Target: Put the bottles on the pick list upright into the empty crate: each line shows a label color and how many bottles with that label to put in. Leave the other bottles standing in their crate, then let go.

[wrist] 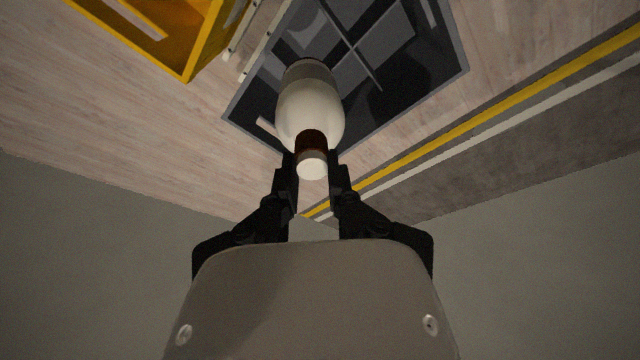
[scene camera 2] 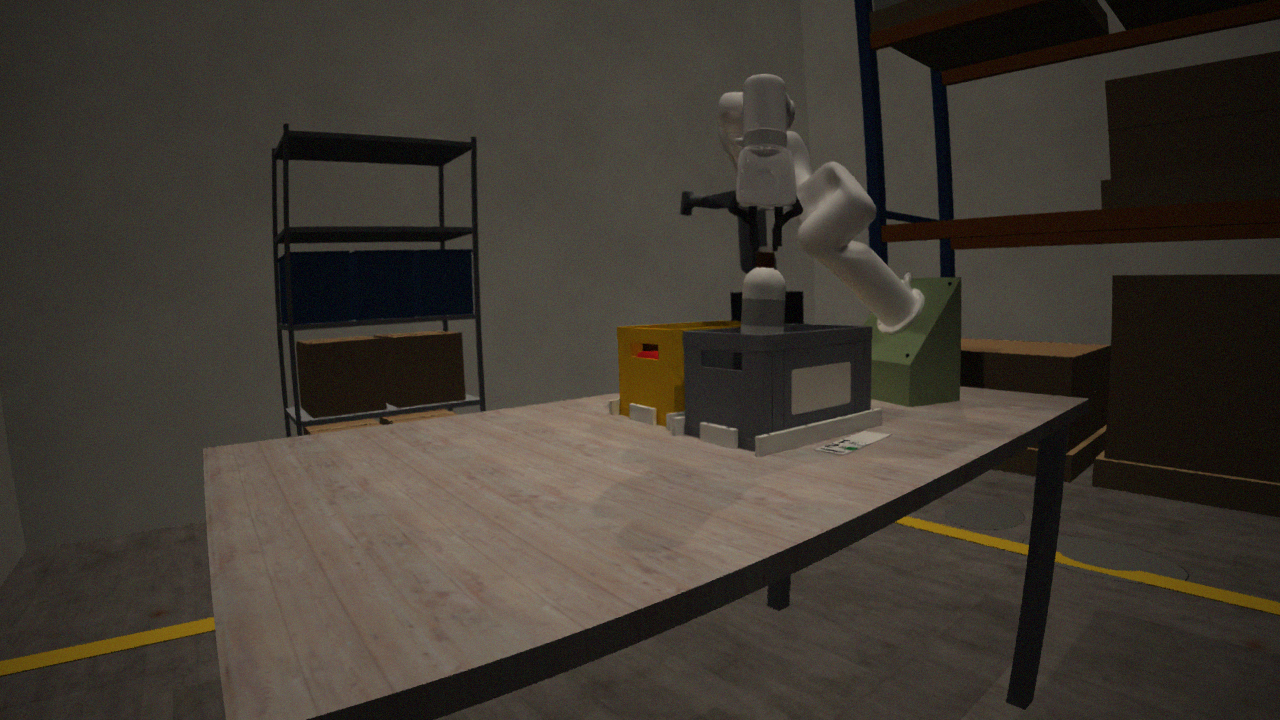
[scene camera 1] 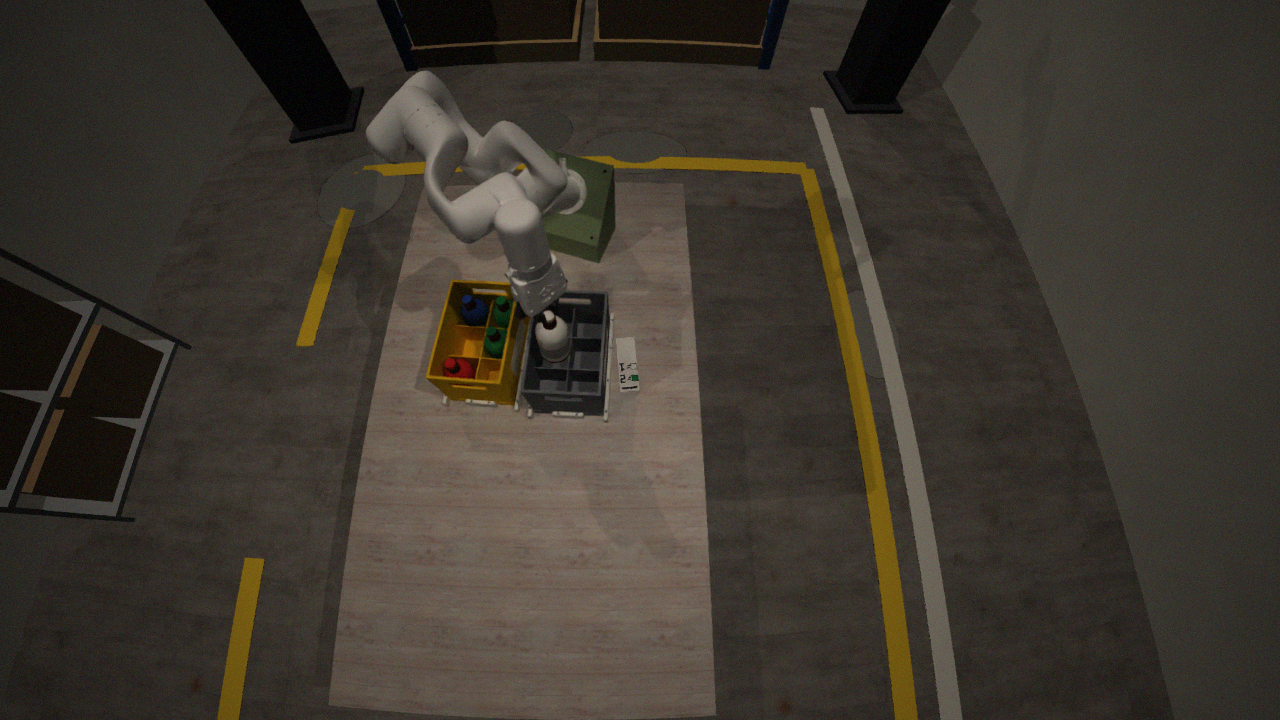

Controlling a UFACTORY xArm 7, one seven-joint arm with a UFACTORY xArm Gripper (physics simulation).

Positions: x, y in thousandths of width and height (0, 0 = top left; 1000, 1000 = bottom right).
blue bottle: scene camera 1 371, 434; not seen in the wrist view (out of frame)
